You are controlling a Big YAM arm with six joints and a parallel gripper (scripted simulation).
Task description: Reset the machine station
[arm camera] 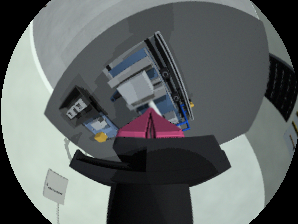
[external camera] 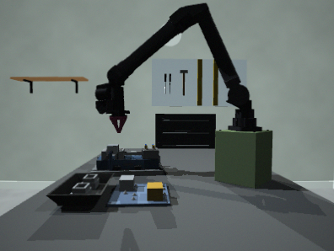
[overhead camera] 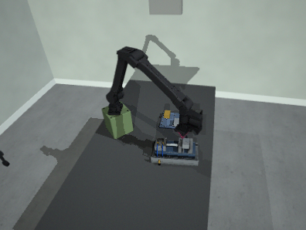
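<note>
My gripper is now 80 mm above the gray aluminum blank, 20 mm to the right of it and 20 mm short of it. From my hand the other things lie so: vise (130 mm below, 40 mm behind, 20 mm to the left); then yellow brass blank (410 mm to the left, 150 mm below, 120 mm behind).
</note>
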